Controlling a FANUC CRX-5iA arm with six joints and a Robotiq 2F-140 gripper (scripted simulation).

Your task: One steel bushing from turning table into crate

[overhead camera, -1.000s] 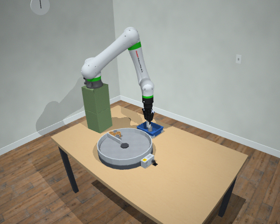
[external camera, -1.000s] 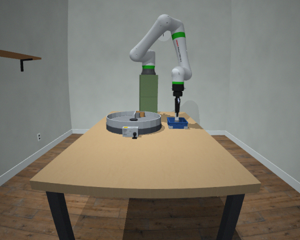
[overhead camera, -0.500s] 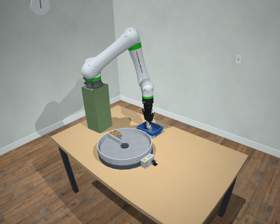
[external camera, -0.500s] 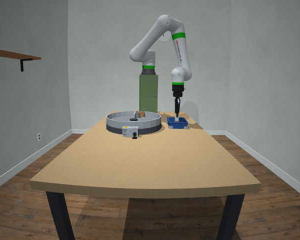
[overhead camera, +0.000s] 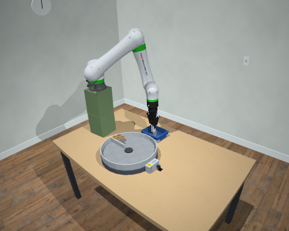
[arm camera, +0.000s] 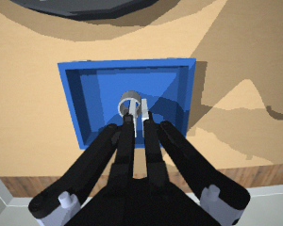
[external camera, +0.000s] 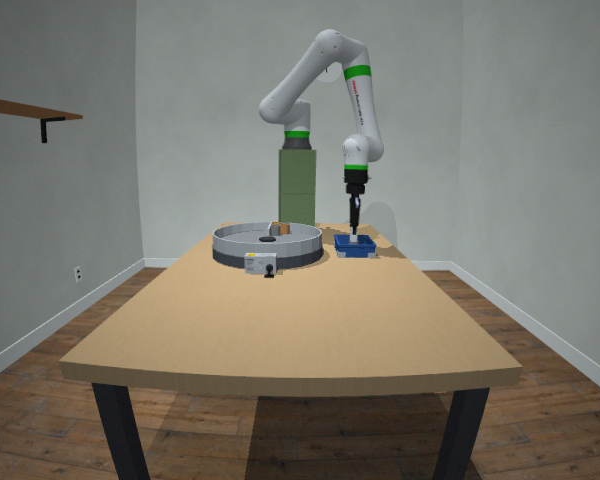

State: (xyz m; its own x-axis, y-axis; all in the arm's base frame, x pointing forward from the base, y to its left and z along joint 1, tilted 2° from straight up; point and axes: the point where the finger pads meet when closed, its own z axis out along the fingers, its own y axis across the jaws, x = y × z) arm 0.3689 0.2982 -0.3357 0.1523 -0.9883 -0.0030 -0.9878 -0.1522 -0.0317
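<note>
The blue crate is 4 cm below my hand and 1 cm ahead of it. The rest, counted from my hand: grey round turning table (33 cm to the right, 11 cm ahead, 2 cm below).
</note>
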